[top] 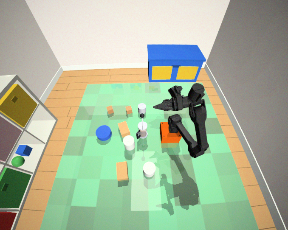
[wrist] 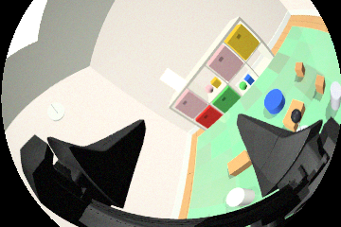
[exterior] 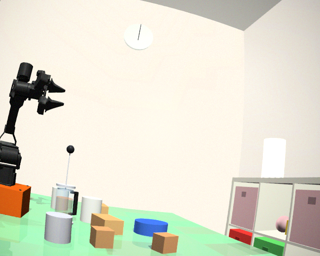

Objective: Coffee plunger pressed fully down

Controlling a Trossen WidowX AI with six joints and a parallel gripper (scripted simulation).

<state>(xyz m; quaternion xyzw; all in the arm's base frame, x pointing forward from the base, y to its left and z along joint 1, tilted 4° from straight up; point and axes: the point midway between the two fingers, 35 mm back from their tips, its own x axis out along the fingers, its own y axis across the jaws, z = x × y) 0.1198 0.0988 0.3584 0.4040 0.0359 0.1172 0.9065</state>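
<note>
The glass coffee press lies 80 mm ahead of my gripper tip, 80 mm to the right of it and 330 mm below it. The rest, counted from my gripper tip: blue disc (380 mm ahead, 80 mm to the right, 430 mm below).
</note>
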